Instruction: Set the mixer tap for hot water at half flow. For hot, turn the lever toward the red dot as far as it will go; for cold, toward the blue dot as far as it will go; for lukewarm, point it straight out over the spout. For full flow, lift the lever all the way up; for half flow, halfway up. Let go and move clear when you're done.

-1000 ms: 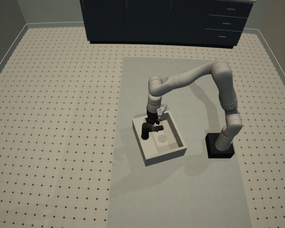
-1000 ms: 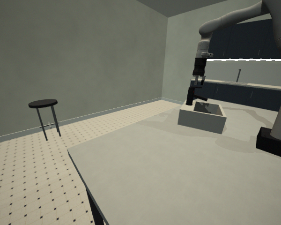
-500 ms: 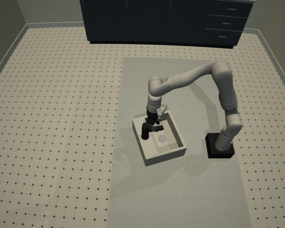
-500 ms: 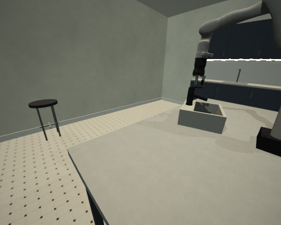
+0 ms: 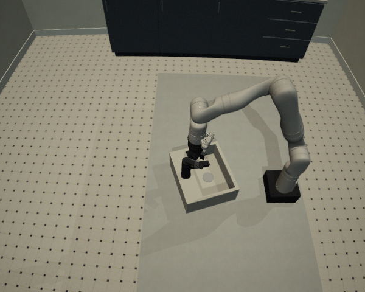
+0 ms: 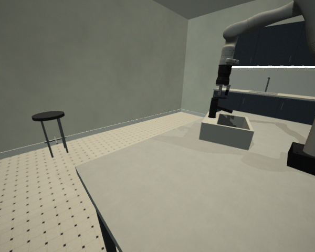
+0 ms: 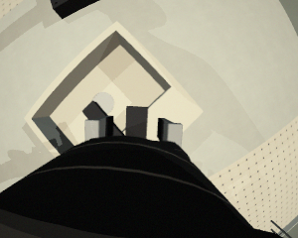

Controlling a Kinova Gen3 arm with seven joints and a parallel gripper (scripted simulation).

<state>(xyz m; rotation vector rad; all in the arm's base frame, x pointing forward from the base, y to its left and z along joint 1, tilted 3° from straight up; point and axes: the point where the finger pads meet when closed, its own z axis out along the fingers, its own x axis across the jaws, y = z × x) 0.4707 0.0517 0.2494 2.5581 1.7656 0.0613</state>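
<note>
Right now the lever is 2 cm ahead of my hand, 1 cm to the right of it and 4 cm below it. From my hand the other things lie so: sink basin 4 cm behind, 7 cm to the right, 27 cm below.
</note>
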